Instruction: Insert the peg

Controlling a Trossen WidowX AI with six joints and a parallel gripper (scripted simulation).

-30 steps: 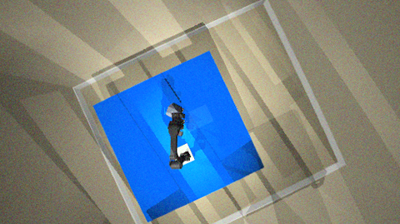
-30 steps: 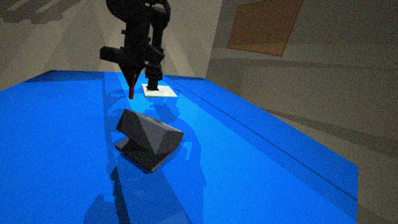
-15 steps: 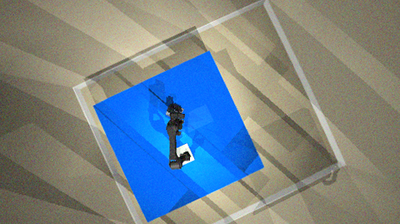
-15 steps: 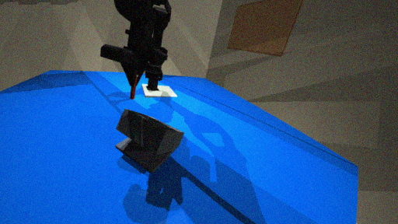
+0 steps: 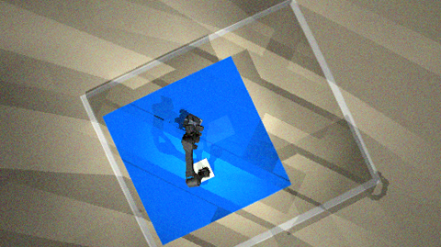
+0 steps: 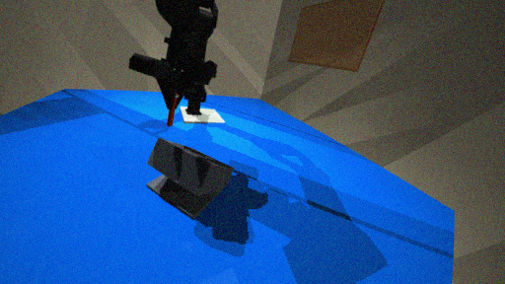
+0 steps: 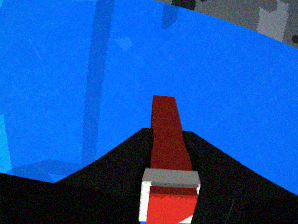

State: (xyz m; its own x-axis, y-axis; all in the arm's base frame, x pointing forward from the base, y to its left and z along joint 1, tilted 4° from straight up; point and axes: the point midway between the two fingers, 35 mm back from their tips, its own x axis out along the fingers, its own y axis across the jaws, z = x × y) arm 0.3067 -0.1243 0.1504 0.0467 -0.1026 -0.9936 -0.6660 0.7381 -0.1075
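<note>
Now: the dark hole 110 mm ahead of my gripper tip, 40 mm to the left of it and 60 mm below it. Round my gripper tip: red peg (20 mm above); then flat grey foot (130 mm ahead, 10 mm to the left, 120 mm below); then grey sloped panel (120 mm ahead, 30 mm to the left, 80 mm below).
</note>
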